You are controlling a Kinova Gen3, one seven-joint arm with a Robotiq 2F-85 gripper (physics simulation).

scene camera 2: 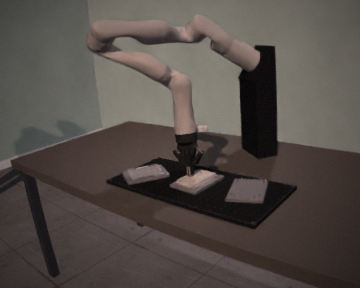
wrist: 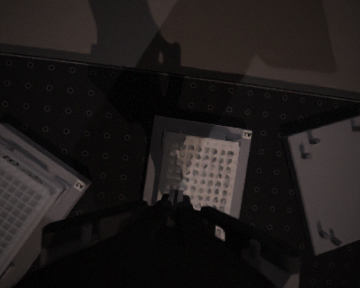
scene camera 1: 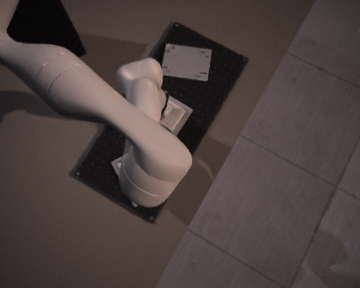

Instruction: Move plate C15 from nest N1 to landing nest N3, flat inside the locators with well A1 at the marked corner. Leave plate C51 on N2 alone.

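Plate C15, taken as the pale welled plate (scene camera 2: 146, 171) (wrist: 20, 200), rests on the outer nest N1 (scene camera 1: 116, 164) (wrist: 74, 198); the arm mostly hides it in scene camera 1. Plate C51, taken as the middle plate (scene camera 1: 173, 116) (scene camera 2: 201, 178) (wrist: 212, 170), lies on nest N2 (scene camera 2: 189, 191) (wrist: 200, 128), partly shadowed. Nest N3 (scene camera 1: 187, 62) (scene camera 2: 247, 191) (wrist: 327, 185) is bare, with small locators near its corners. My gripper (scene camera 2: 189, 173) (wrist: 176, 198) is shut and empty, its tips over or at the middle plate; contact cannot be told. The plate codes are not clearly readable.
All three nests stand on a black perforated board (scene camera 1: 220, 82) (scene camera 2: 240, 217) (wrist: 120, 105) on the brown table (scene camera 2: 80, 155). The black arm pedestal (scene camera 2: 258, 110) rises behind it. A small pale object (scene camera 2: 202, 128) lies behind the wrist. Small A1 labels mark two nest corners.
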